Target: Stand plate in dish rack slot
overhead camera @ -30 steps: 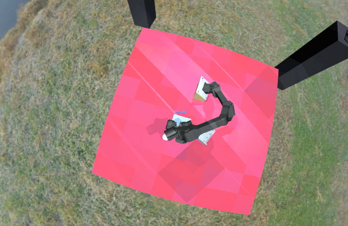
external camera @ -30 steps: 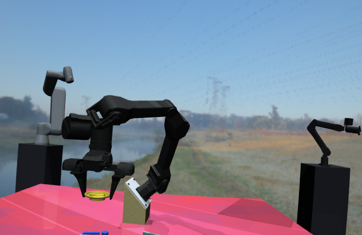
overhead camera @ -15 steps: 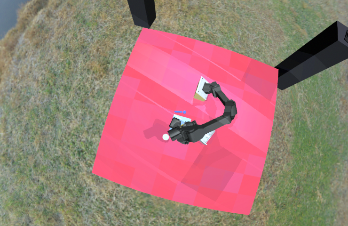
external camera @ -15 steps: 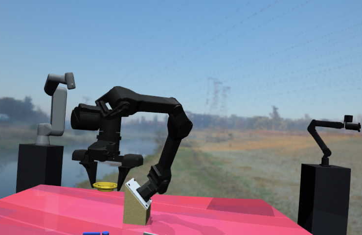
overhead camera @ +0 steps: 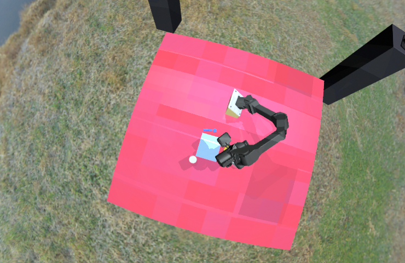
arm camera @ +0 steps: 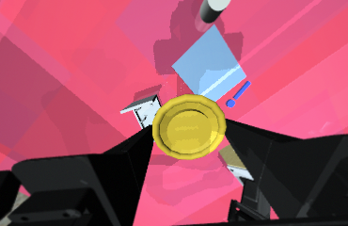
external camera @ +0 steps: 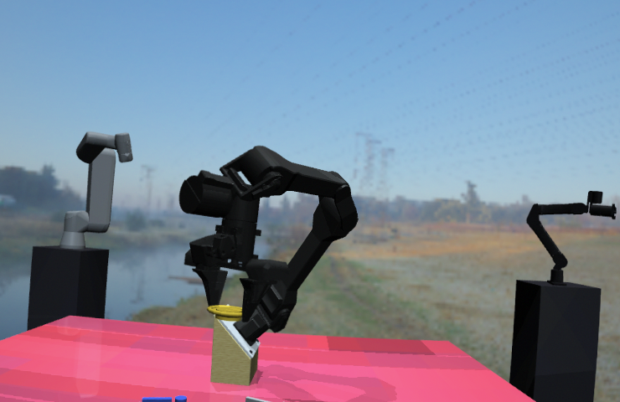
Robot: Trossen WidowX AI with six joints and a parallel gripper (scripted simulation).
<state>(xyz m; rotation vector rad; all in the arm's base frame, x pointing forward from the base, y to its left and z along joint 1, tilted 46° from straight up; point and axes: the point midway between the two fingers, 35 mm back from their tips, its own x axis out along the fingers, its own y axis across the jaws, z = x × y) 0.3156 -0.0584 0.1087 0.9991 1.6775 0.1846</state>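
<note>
Right now my gripper tip is 20 mm past the dish rack, 100 mm to the right of it and 170 mm above it. From my gripper tip the other things lie so: mat 100 mm to the right, 190 mm below; blue spoon 100 mm behind, 130 mm to the right, 190 mm below; yellow plate 10 mm above.
</note>
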